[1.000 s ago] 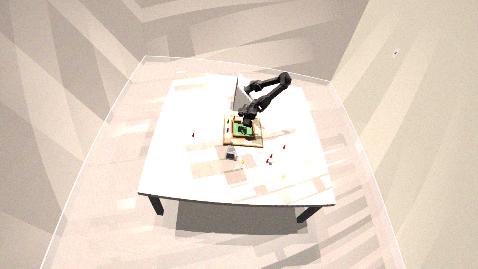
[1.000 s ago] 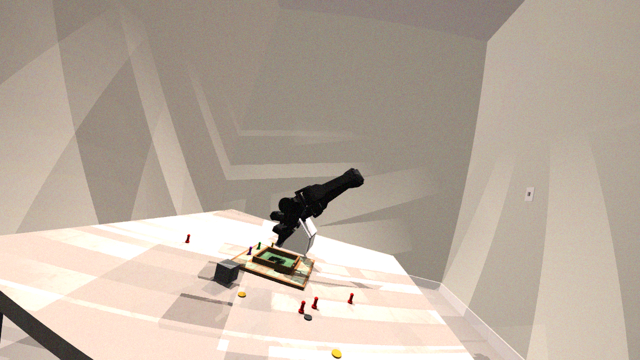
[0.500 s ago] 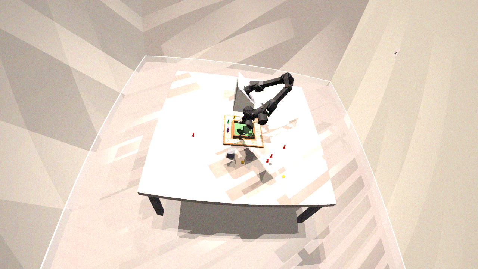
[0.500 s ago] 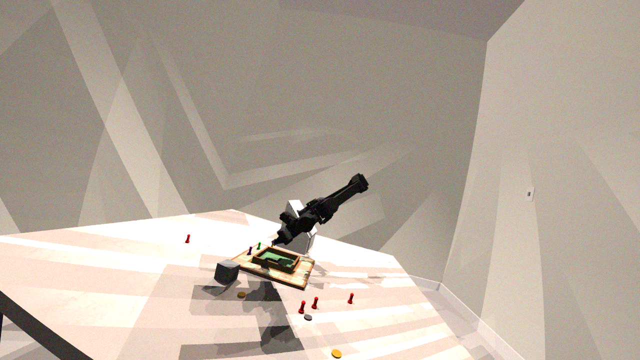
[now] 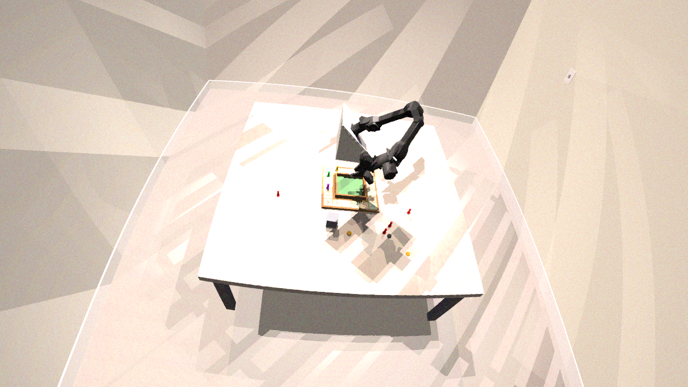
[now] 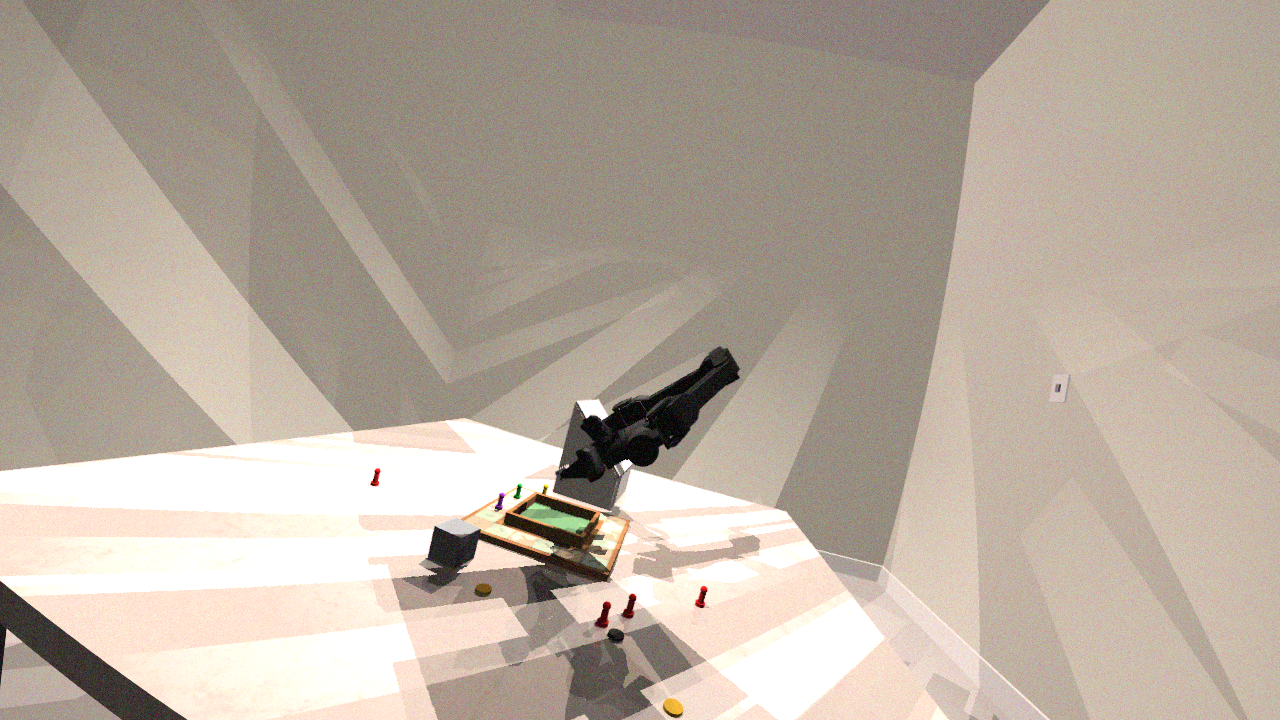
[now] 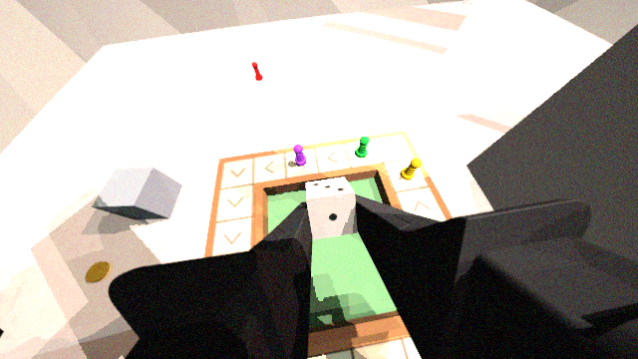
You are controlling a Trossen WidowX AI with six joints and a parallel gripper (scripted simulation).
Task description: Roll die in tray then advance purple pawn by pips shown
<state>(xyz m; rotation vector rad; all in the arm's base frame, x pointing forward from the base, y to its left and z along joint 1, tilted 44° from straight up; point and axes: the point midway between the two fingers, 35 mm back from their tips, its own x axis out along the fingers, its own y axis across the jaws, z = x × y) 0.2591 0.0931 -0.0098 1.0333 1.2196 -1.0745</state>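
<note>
The purple pawn lies 100 mm to the right of my gripper tip, 90 mm below it and 40 mm ahead of it. Round my gripper tip: die (right at my gripper tip); green pawn (120 mm to the right, 90 mm below, 50 mm behind); green tray (110 mm below, 10 mm to the left).
</note>
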